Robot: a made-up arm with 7 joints.
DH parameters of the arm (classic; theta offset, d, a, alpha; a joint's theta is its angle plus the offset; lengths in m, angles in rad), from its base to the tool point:
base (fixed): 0 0 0 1.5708
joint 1: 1.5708 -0.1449 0 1.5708
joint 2: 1.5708 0 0 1.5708
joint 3: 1.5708 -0.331 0 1.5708
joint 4: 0 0 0 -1.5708
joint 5: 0 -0.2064 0 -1.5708
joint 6: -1.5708 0 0 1.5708
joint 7: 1.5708 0 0 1.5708
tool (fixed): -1.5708 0 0 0
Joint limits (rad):
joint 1: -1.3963..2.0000
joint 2: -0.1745..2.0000
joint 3: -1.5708..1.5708
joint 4: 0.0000..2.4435
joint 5: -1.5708..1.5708
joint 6: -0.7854..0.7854
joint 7: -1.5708..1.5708
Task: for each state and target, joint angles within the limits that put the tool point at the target. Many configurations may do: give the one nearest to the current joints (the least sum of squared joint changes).
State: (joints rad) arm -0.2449 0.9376 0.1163 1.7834 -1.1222 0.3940 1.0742
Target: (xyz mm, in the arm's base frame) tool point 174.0 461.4 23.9
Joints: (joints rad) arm 0.0065 1.3018 0.5471 1.7262 -1.1222 0.3940 1.0742
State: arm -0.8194 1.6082 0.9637 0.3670 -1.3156 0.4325 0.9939
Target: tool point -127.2 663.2 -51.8
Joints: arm -1.2895 1.2675 1.0371 0.1381 -1.3156 0.4325 0.9939
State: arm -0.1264 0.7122 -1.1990 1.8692 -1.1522 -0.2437 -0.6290
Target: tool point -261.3 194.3 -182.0
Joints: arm -0.9624 0.7963 -1.5708 1.9323 -1.1522 -0.2437 -0.6290
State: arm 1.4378 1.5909 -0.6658 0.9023 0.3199 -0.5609 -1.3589
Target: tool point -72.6 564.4 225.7
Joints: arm 1.0869 2.0000 -0.1238 0.9450 0.3199 -0.5609 -1.3589
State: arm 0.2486 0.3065 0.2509 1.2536 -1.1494 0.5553 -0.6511
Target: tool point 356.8 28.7 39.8
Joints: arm 1.1036 -0.1745 -0.3071 1.6424 -1.1494 0.5553 -0.6511
